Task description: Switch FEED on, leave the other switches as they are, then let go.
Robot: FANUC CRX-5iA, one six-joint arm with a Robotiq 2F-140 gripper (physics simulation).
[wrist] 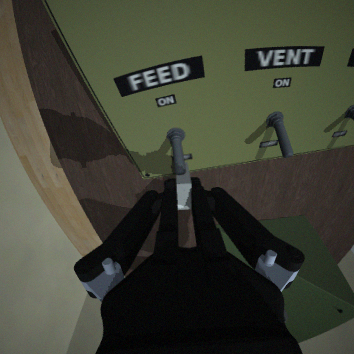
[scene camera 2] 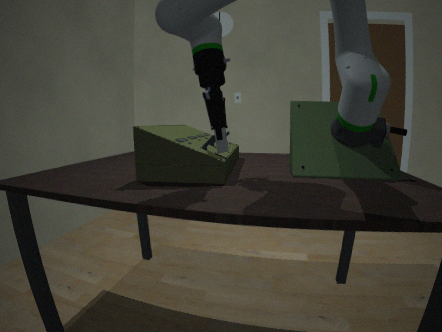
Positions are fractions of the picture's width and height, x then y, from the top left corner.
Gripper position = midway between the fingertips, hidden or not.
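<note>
You'd find my gripper (scene camera 2: 0.51,0.46) (wrist: 0.51,0.48) here, and there's an olive switch panel (scene camera 2: 0.37,0.46) (wrist: 0.62,0.23) as well.
</note>
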